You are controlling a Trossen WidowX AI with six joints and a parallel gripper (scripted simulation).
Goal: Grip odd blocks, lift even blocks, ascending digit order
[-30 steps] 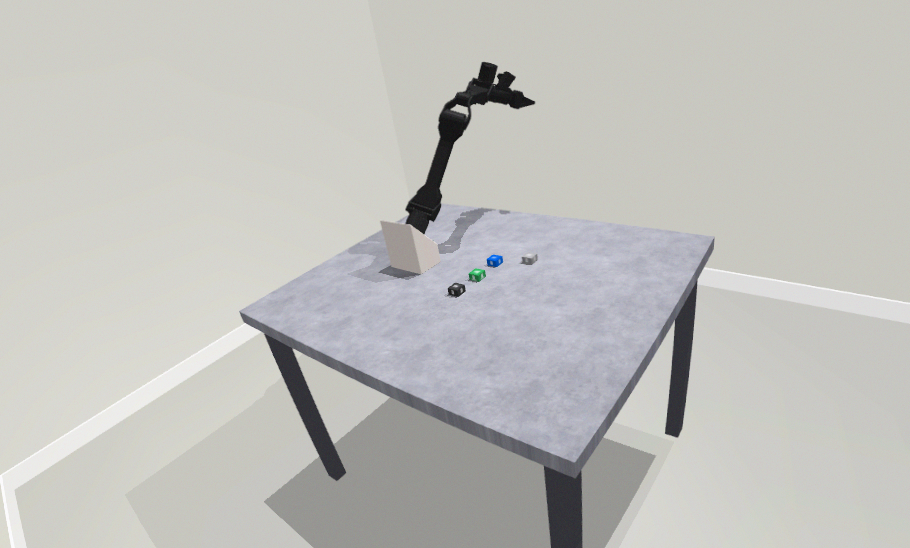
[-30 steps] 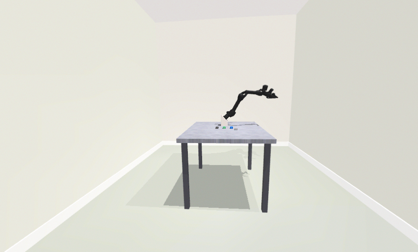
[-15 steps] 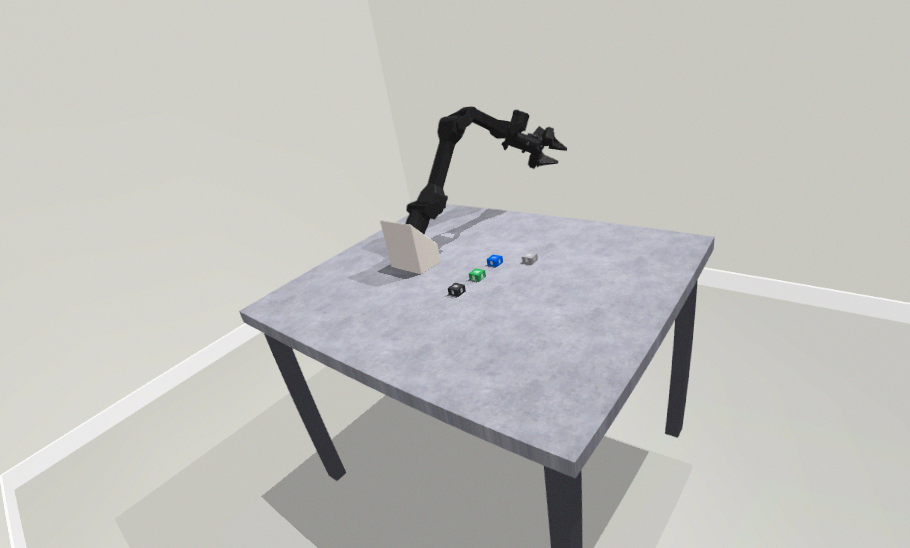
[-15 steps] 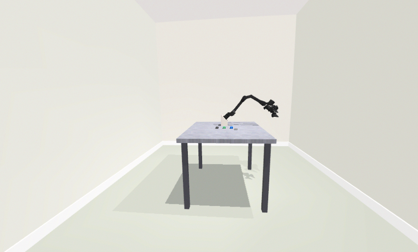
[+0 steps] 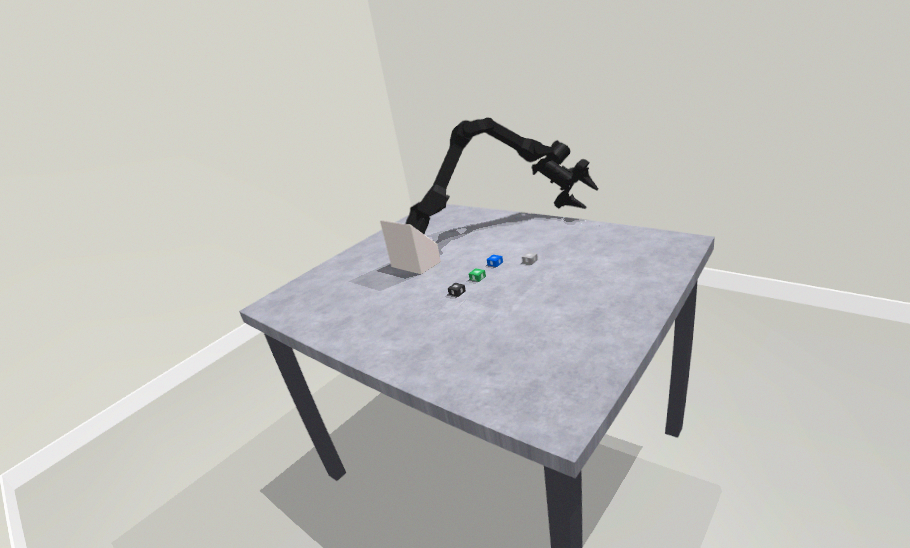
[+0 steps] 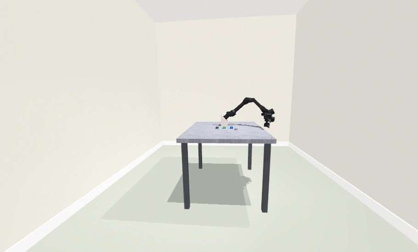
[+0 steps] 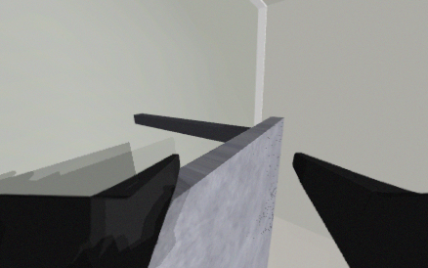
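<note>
My gripper tip is 10 mm short of the grey block, 370 mm to the left of it and 40 mm above it. Also, from my gripper tip: black block (60 mm behind, 600 mm to the right, 40 mm below); then green block (70 mm behind, 510 mm to the right, 40 mm below); then blue block (80 mm behind, 430 mm to the right, 40 mm below).
</note>
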